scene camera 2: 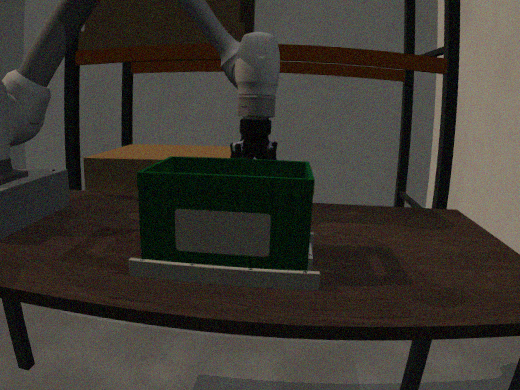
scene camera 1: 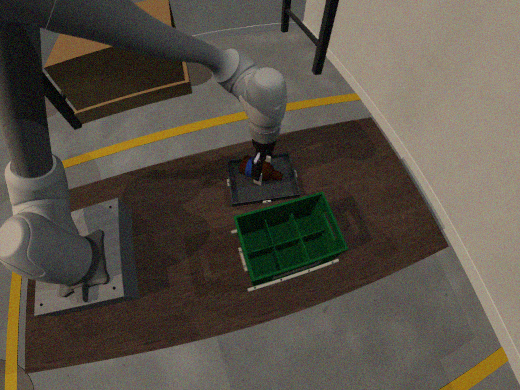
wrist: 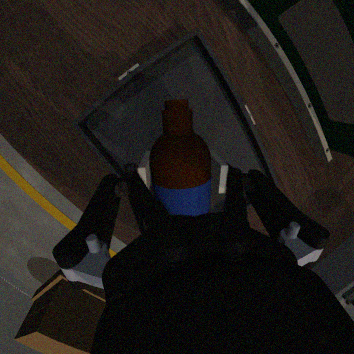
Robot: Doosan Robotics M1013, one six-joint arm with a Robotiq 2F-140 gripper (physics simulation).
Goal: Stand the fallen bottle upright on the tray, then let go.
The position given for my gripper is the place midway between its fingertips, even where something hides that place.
I see my gripper [wrist: 178,160] and a brown bottle [wrist: 179,160].
